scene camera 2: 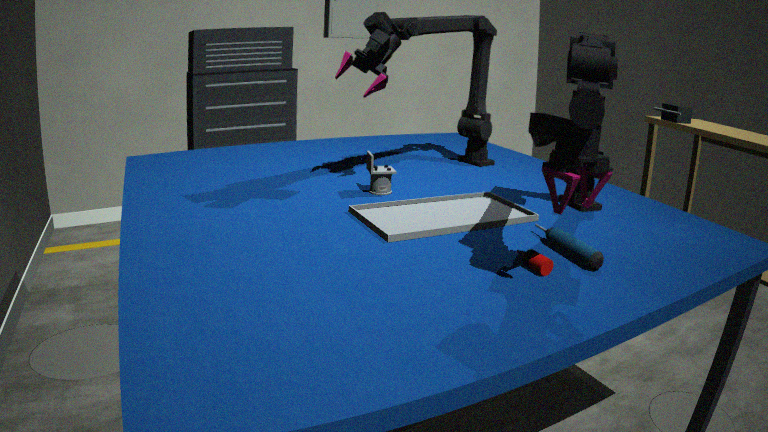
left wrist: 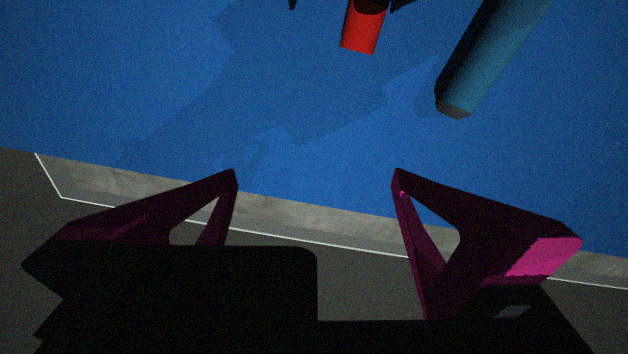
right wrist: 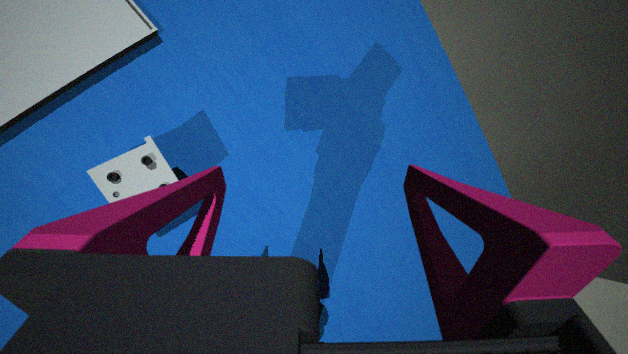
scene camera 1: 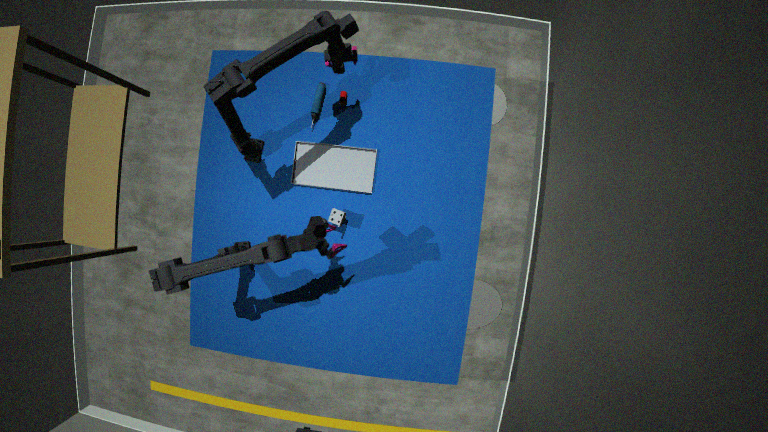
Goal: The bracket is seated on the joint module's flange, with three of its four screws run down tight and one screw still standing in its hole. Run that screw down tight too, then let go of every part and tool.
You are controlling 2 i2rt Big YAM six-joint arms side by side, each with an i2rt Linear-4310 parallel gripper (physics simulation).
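Where they show: left gripper, fingertip midpoint: (scene camera 2: 572, 210) (left wrist: 314, 177) (scene camera 1: 344, 65); right gripper, fingertip midpoint: (scene camera 2: 349, 87) (right wrist: 314, 175) (scene camera 1: 341, 236); left arm's base, link origin: (scene camera 2: 579, 204) (scene camera 1: 254, 150); right arm's base, link origin: (scene camera 2: 475, 162).
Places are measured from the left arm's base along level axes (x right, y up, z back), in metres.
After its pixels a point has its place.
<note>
The pale bracket (scene camera 1: 336, 216) {x 0.231, y 0.066, z -0.526 m} (scene camera 2: 384, 170) {x 0.214, y 0.066, z -0.526 m} (right wrist: 131, 175) {x 0.223, y 0.066, z -0.528 m} sits on the round grey joint module (scene camera 2: 381, 184) {x 0.206, y 0.030, z -0.536 m}, its upright tab at one edge. Dark screw heads show on it in the right wrist view; which screw stands proud is too small to tell. A teal-handled screwdriver (scene camera 1: 318, 99) {x -0.316, y 0.040, z -0.294 m} (scene camera 2: 574, 248) {x -0.344, y 0.029, z -0.304 m} (left wrist: 492, 57) {x -0.350, y 0.040, z -0.292 m} lies on the table, its thin tip toward the tray. My left gripper (scene camera 1: 341, 55) {x -0.452, y 0.153, z -0.420 m} (scene camera 2: 573, 208) {x -0.452, y 0.153, z -0.420 m} (left wrist: 314, 177) {x -0.452, y 0.153, z -0.420 m} is open and empty, above the table beyond the screwdriver's butt end. My right gripper (scene camera 1: 342, 238) {x 0.285, y 0.289, z -0.611 m} (scene camera 2: 351, 87) {x 0.285, y 0.289, z -0.611 m} (right wrist: 314, 175) {x 0.285, y 0.289, z -0.611 m} is open and empty, high above and beside the bracket.
A shallow white tray (scene camera 1: 374, 171) {x -0.027, y 0.015, z -0.651 m} (scene camera 2: 388, 237) {x -0.135, y 0.010, z -0.637 m} (right wrist: 156, 31) {x 0.082, y 0.013, z -0.660 m} lies between the module and the screwdriver. A red and black object (scene camera 1: 343, 95) {x -0.364, y 0.033, z -0.412 m} (scene camera 2: 540, 264) {x -0.383, y 0.024, z -0.421 m} (left wrist: 363, 31) {x -0.370, y 0.034, z -0.408 m} lies beside the screwdriver. The blue table top (scene camera 1: 408, 322) {x 0.692, y 0.000, z -1.001 m} (scene camera 2: 268, 300) {x -0.344, y 0.000, z -0.919 m} carries the arms' shadows.
</note>
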